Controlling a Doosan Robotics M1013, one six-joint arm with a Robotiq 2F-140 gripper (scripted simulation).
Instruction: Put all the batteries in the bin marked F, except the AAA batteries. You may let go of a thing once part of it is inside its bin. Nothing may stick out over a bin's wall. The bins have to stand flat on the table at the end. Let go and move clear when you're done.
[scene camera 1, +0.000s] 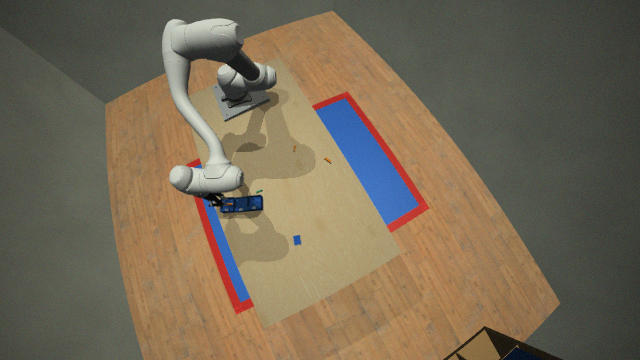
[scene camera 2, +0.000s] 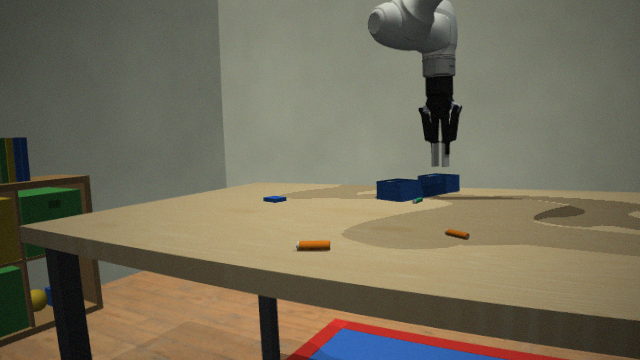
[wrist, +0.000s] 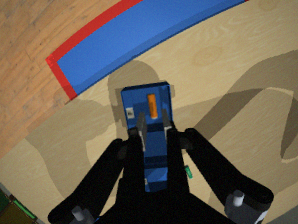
Scene:
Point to a joined blue bins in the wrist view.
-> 155, 156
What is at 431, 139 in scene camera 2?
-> My gripper.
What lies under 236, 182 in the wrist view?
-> My gripper.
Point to a joined blue bins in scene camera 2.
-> At 401, 190

